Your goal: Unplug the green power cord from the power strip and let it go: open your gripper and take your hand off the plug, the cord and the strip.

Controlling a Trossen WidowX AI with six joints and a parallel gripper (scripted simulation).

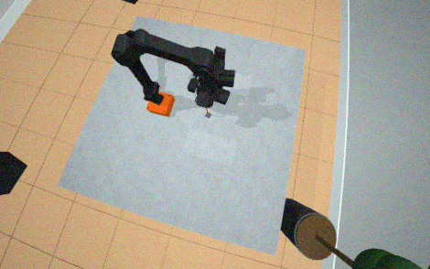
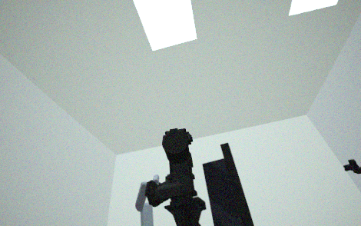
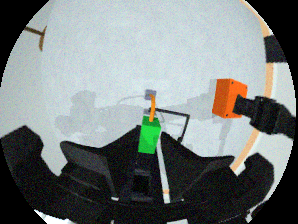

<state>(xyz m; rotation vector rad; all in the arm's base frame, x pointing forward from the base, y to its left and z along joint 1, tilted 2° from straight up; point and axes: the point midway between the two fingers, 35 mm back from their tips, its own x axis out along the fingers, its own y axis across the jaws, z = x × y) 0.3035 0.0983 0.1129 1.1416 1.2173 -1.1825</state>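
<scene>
The green plug lies 1 cm behind my gripper tip and 3 cm to the left of it.
</scene>
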